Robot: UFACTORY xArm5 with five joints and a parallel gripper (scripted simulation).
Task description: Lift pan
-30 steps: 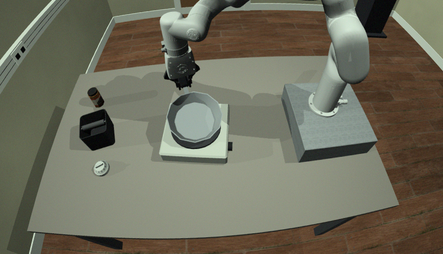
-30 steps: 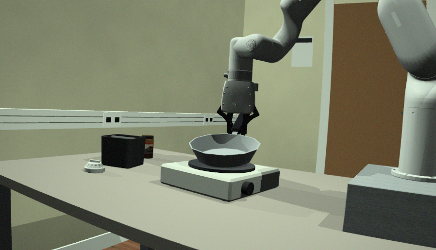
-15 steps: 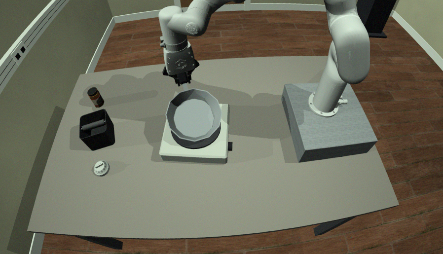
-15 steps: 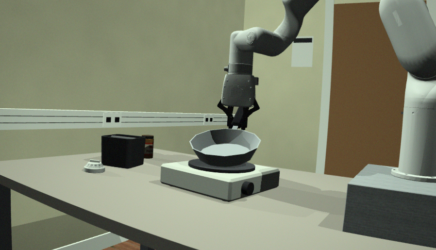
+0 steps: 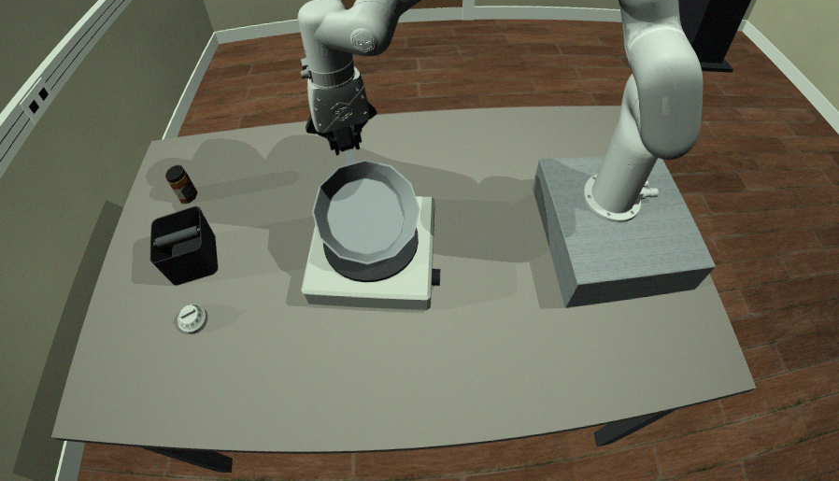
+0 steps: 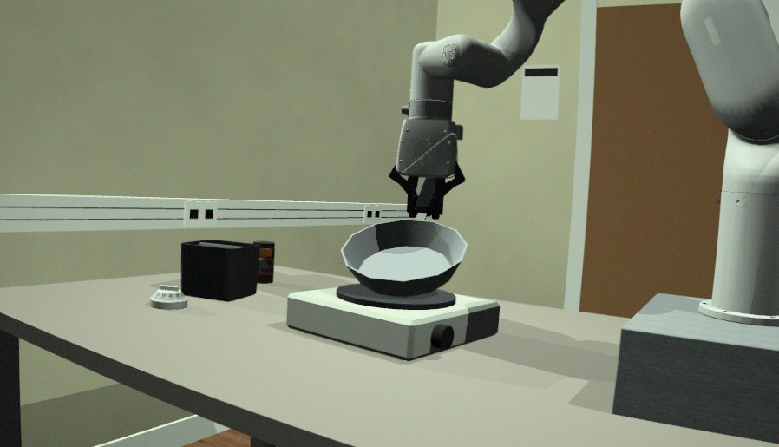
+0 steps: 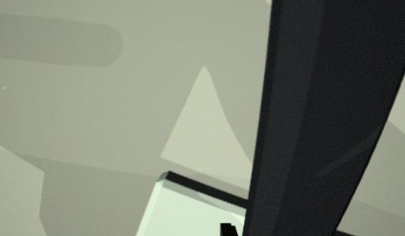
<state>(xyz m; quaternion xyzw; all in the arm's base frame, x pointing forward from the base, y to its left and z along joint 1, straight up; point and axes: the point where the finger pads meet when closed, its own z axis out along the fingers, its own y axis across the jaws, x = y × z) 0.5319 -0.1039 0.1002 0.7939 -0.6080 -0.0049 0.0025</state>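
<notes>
My gripper is now 20 mm past the grey pan, 70 mm to the right of it and 50 mm above it. The rest, counted from my hand: brown jar 440 mm ahead, 70 mm to the right, 160 mm below; then white dial timer 340 mm ahead, 270 mm to the left, 190 mm below; then hot plate 50 mm behind, 140 mm to the left, 170 mm below.
</notes>
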